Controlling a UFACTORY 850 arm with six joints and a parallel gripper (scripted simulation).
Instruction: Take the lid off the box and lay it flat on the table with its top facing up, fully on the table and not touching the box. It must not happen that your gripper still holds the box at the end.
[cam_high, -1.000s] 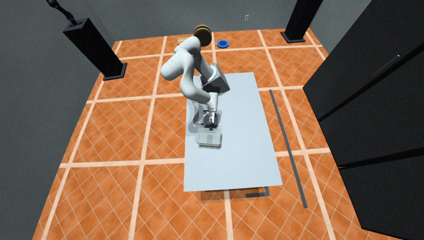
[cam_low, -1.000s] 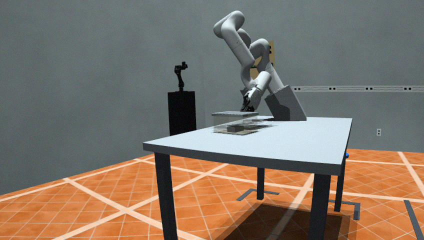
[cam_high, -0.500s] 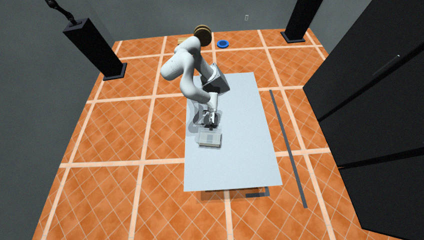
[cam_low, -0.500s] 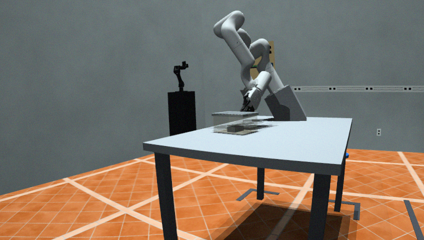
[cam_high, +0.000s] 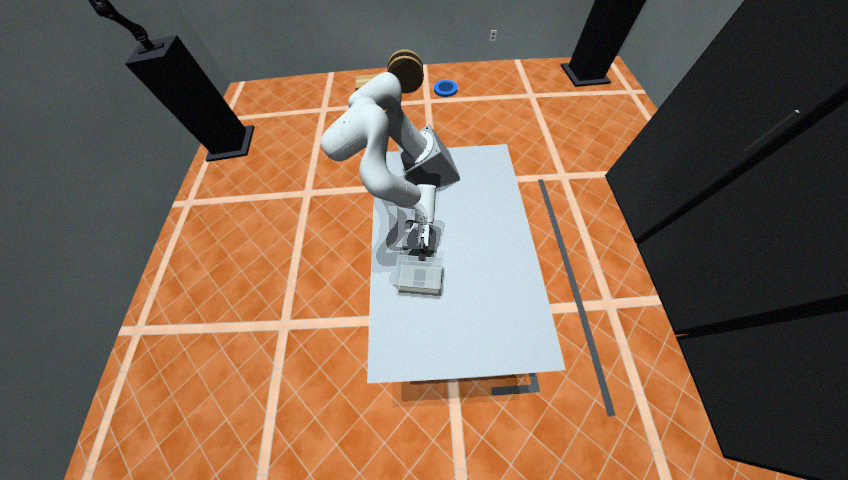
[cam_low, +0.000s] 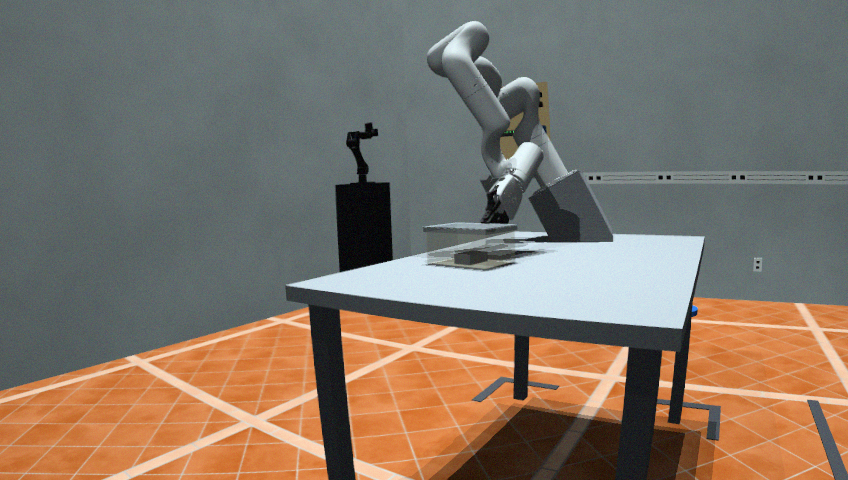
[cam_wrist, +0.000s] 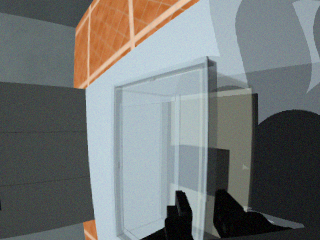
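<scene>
Now: hand 70 mm short of the lid, 30 mm to the left of it and 10 mm above it. From my hand the other things lie so: clear box: 70 mm ahead, 60 mm below, 30 mm to the right.
</scene>
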